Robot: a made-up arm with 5 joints.
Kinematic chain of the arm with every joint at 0, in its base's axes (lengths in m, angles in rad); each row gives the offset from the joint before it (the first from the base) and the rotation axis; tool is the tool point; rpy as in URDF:
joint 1: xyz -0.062 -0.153 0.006 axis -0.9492 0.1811 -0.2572
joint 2: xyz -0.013 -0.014 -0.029 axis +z
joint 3: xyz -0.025 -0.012 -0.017 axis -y
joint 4: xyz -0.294 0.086 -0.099 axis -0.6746 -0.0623 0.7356
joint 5: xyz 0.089 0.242 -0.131 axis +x
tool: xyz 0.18 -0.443 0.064 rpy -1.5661 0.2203 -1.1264
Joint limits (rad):
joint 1: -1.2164..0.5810
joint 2: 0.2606..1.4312
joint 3: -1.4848..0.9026
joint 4: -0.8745..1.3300
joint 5: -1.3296..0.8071
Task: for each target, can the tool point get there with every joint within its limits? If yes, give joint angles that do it. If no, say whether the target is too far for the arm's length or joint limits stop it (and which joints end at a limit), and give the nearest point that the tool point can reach.
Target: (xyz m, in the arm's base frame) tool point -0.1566 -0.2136 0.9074
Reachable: no: joint limits stop it (at a limit: joint 1, joint 2, joint 3, joint 5) | nearest point -0.3311 -0.1426 0.4334 | short by 0.510 m
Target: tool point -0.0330 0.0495 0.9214
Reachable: no: joint limits stop it (at a limit: joint 2, joint 3, joint 5) | nearest point -0.2683 -0.0082 0.4101 | short by 0.566 m
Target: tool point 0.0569 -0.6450 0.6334
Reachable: no: joint limits stop it (at a limit: joint 1, joint 2, joint 3, joint 4) | nearest point -0.0839 -0.5198 0.3334 | short by 0.354 m
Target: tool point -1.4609 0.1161 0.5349
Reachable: no: too far | nearest point -0.7075 -0.0529 0.2227 | short by 0.833 m
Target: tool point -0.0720 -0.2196 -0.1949
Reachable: yes | joints -0.9974 0.3644 -0.7056 -0.2661 -0.3134
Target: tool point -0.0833 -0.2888 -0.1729
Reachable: yes | joints -0.2622 0.5465 -0.4692 -0.0337 -0.1184
